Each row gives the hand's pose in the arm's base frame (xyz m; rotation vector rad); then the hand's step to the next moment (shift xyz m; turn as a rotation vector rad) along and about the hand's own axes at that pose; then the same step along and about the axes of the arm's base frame.
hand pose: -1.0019 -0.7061 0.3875 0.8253 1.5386 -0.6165
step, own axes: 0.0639 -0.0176 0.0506 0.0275 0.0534 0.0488
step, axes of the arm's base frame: 0.0154 -0.0404 -0.0713 0.0714 -0.0016 -0.0298
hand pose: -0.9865 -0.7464 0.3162 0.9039 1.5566 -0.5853
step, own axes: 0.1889 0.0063 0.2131 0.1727 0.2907 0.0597
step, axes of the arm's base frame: 0.1269 -0.1220 -0.2240 0.2677 0.1584 -0.1453
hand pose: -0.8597 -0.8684 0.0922 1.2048 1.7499 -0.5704
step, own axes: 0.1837 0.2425 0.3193 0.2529 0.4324 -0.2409
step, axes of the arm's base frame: 0.3315 -0.0564 -0.2854 0.2610 0.4878 -0.0539
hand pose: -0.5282 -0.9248 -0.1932 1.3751 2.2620 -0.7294
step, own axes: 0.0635 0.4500 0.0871 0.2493 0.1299 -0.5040
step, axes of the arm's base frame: 0.3804 0.1624 -0.2074 -0.0246 0.5312 0.2241
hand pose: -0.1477 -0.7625 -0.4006 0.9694 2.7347 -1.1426
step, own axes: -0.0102 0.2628 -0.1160 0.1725 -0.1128 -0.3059
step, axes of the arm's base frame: 0.1778 0.2114 -0.0796 -0.1381 0.2306 0.2525
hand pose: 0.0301 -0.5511 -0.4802 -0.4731 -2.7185 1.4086
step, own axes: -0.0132 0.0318 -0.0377 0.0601 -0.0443 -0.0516
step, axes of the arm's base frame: 0.0271 0.0432 -0.0022 -0.0591 0.0342 0.0598
